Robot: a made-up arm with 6 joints. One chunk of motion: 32 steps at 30 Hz.
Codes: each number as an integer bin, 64 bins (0 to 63) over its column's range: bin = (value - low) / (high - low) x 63, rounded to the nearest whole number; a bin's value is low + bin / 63 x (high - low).
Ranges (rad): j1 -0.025..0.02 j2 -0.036..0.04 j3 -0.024..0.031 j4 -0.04..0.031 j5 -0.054..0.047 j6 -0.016..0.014
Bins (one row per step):
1: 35 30 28 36 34 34
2: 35 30 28 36 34 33
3: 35 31 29 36 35 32
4: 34 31 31 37 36 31
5: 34 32 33 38 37 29
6: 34 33 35 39 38 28
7: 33 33 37 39 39 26
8: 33 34 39 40 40 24
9: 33 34 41 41 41 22
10: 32 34 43 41 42 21
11: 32 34 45 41 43 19
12: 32 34 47 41 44 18
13: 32 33 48 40 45 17
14: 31 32 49 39 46 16
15: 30 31 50 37 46 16
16: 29 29 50 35 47 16
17: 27 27 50 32 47 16
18: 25 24 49 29 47 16
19: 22 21 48 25 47 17
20: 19 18 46 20 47 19
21: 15 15 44 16 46 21
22: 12 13 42 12 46 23
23: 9 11 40 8 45 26
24: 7 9 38 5 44 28
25: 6 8 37 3 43 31
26: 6 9 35 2 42 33
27: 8 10 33 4 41 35
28: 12 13 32 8 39 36
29: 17 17 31 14 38 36
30: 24 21 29 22 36 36
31: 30 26 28 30 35 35
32: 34 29 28 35 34 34
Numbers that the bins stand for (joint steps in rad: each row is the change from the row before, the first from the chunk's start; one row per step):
1: 0.00000 0.00019 0.00044 0.00057 0.00051 0.00019
2: 0.00000 0.00019 0.00044 0.00057 0.00051 -0.00029
3: 0.00000 0.00140 0.00132 0.00057 0.00211 -0.00076
4: -0.00071 0.00140 0.00306 0.00170 0.00371 -0.00124
5: -0.00071 0.00260 0.00481 0.00283 0.00532 -0.00219
6: -0.00071 0.00381 0.00656 0.00395 0.00692 -0.00267
7: -0.00143 0.00381 0.00830 0.00395 0.00852 -0.00362
8: -0.00143 0.00502 0.01005 0.00508 0.01013 -0.00457
9: -0.00143 0.00502 0.01179 0.00621 0.01173 -0.00552
10: -0.00214 0.00502 0.01354 0.00621 0.01333 -0.00600
11: -0.00214 0.00502 0.01529 0.00621 0.01494 -0.00695
12: -0.00214 0.00502 0.01703 0.00621 0.01654 -0.00743
13: -0.00214 0.00381 0.01790 0.00508 0.01814 -0.00790
14: -0.00286 0.00260 0.01878 0.00395 0.01975 -0.00838
15: -0.00357 0.00140 0.01965 0.00170 0.01975 -0.00838
16: -0.00429 -0.00102 0.01965 -0.00056 0.02135 -0.00838
17: -0.00571 -0.00343 0.01965 -0.00394 0.02135 -0.00838
18: -0.00714 -0.00705 0.01878 -0.00732 0.02135 -0.00838
19: -0.00929 -0.01067 0.01790 -0.01183 0.02135 -0.00790
20: -0.01143 -0.01429 0.01616 -0.01746 0.02135 -0.00695
21: -0.01429 -0.01790 0.01441 -0.02197 0.01975 -0.00600
22: -0.01643 -0.02032 0.01267 -0.02648 0.01975 -0.00505
23: -0.01857 -0.02273 0.01092 -0.03098 0.01814 -0.00362
24: -0.02000 -0.02514 0.00917 -0.03437 0.01654 -0.00267
25: -0.02071 -0.02635 0.00830 -0.03662 0.01494 -0.00124
26: -0.02071 -0.02514 0.00656 -0.03775 0.01333 -0.00029
27: -0.01929 -0.02394 0.00481 -0.03549 0.01173 0.00067
28: -0.01643 -0.02032 0.00394 -0.03098 0.00852 0.00114
29: -0.01286 -0.01549 0.00306 -0.02422 0.00692 0.00114
30: -0.00786 -0.01067 0.00132 -0.01521 0.00371 0.00114
31: -0.00357 -0.00463 0.00044 -0.00619 0.00211 0.00067
32: -0.00071 -0.00102 0.00044 -0.00056 0.00051 0.00019

